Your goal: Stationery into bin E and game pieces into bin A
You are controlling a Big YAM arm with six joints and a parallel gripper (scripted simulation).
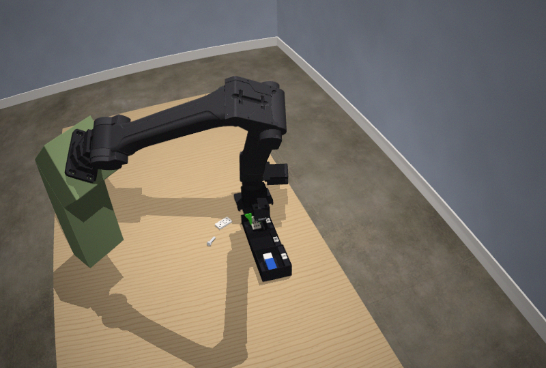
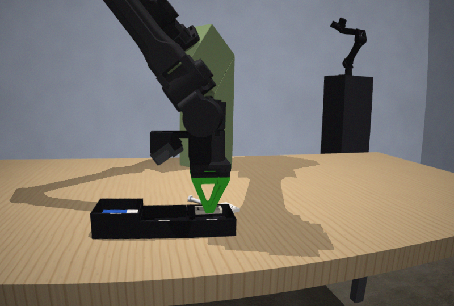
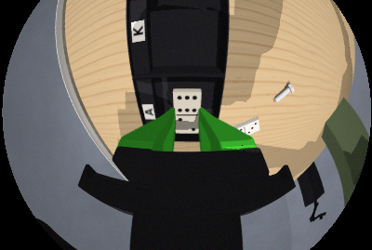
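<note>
The joined black bins is 8 cm to the right of my hand and 2 cm below it. The rest, counted from my hand: grey bolt (14 cm behind, 3 cm below); white domino (right at my hand); blue-and-white eraser (2 cm behind, 16 cm to the right, 1 cm below).
</note>
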